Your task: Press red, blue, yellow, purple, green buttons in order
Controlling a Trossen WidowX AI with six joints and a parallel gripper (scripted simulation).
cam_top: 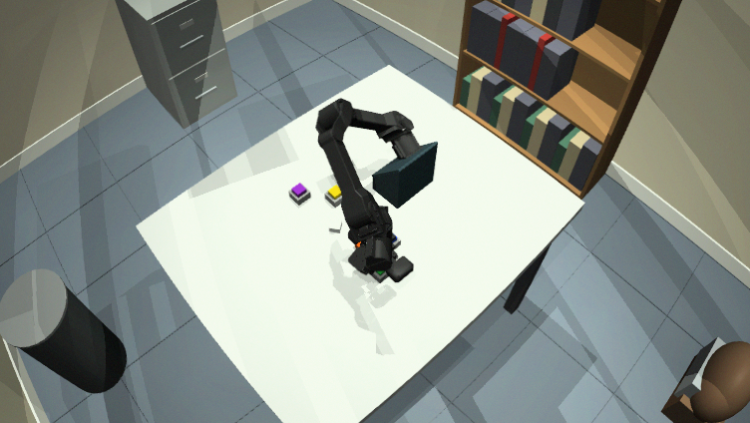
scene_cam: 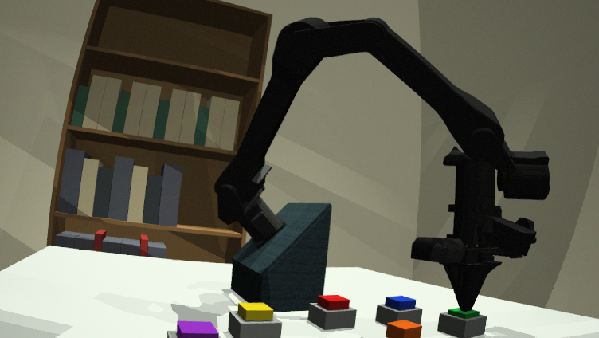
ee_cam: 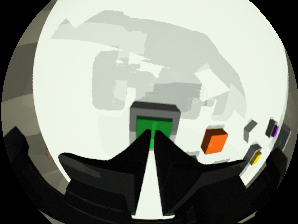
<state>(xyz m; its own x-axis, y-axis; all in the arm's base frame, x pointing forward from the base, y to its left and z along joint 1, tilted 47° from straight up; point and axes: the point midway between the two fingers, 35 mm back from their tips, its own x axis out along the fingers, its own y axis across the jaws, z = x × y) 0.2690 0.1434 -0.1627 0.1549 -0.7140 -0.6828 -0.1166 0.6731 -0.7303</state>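
Right now the green button is right at my gripper tip. From my gripper tip the other things lie so: blue button: 7 cm behind, 6 cm to the right; red button: 9 cm behind, 16 cm to the right; orange block: 1 cm behind, 10 cm to the right, 2 cm below.
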